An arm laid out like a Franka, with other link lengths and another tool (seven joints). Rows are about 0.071 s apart.
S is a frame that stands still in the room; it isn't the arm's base.
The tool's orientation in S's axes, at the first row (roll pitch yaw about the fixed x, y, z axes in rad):
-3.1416 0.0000 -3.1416
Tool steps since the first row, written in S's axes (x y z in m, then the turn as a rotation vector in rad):
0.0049 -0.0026 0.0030 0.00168 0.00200 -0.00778
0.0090 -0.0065 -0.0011 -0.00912 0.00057 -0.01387
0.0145 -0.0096 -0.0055 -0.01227 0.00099 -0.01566
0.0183 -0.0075 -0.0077 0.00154 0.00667 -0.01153
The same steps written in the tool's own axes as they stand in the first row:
-0.0049 -0.0026 -0.0030 -0.00168 0.00200 0.00778
-0.0090 -0.0065 0.0011 0.00912 0.00057 0.01387
-0.0145 -0.0096 0.0055 0.01227 0.00099 0.01566
-0.0183 -0.0075 0.0077 -0.00154 0.00667 0.01153

